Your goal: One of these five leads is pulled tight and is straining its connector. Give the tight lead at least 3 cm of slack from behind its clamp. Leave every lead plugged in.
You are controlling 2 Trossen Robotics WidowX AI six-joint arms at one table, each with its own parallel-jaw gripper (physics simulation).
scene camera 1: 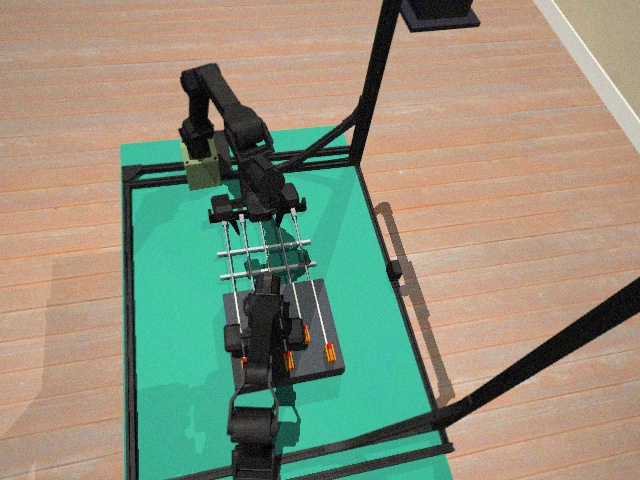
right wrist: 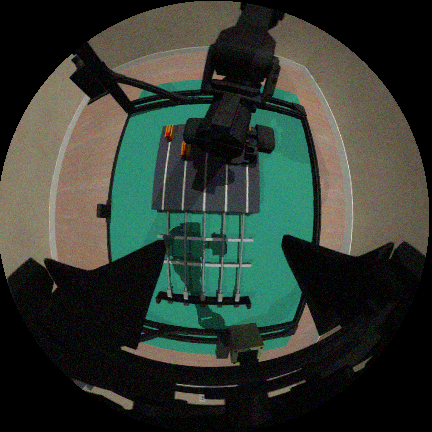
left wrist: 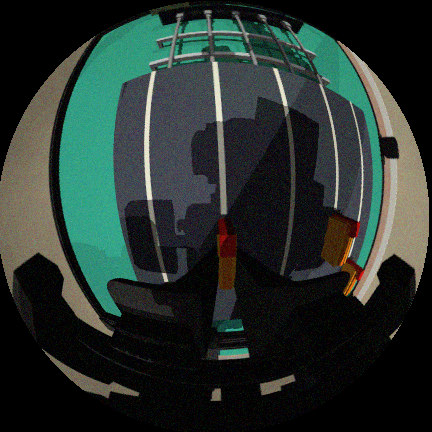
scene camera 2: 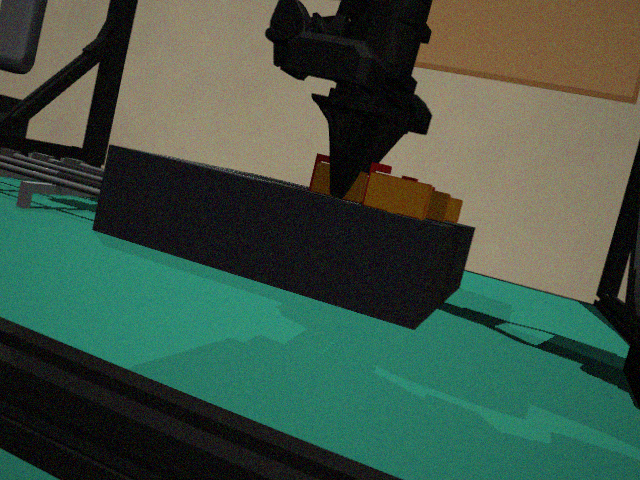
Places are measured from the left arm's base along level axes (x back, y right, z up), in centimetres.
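Where they show: left gripper, between the fingertips: [scene camera 2: 339, 197]; right gripper, between the fingertips: [scene camera 1: 258, 230] [right wrist: 224, 244]; left arm's base, origin of its link: [scene camera 1: 254, 470]; right arm's base, origin of its link: [scene camera 1: 198, 150] [right wrist: 246, 355].
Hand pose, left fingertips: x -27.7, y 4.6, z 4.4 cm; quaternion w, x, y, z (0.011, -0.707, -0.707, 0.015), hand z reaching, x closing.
Each offset is from my left fingertips to the top centre of the thing. "pt": to the spot under its first point. Level surfaces: height alone.
Several pale leads run straight over the dark block [scene camera 1: 315, 367] [scene camera 2: 258, 248] [left wrist: 175, 125] [right wrist: 215, 200] to grey plugs at a black connector bar @(pt dx -42.0, dy -10.8, dz -3.0 cm) [right wrist: 245, 301]. All plugs that show are seated; tension is hard to tell. My left gripper [scene camera 2: 338, 196] [left wrist: 224, 250] is shut on an orange and red clamp @(dx -0.3, dy +0.0, dz +2.4 cm) [left wrist: 227, 272], on the second lead @(pt dx -11.1, dy -0.7, dz +0.0 cm) [left wrist: 218, 100] [right wrist: 226, 185] from the left in the left wrist view. Its side levers are hidden by the fingers. My right gripper [scene camera 1: 258, 228] [right wrist: 224, 244] is open and empty above the plug end of the leads, touching none that I can see.
Other orange clamps [scene camera 1: 330, 353] [scene camera 1: 288, 360] [scene camera 1: 306, 334] sit near the left gripper. Two grey crossbars [scene camera 1: 308, 242] [scene camera 1: 312, 264] pass across the leads between the block and the plugs. A black frame surrounds the green mat @(dz -6.6 cm) [scene camera 1: 175, 310]. An olive box [scene camera 1: 202, 173] [right wrist: 246, 337] stands behind the connector bar.
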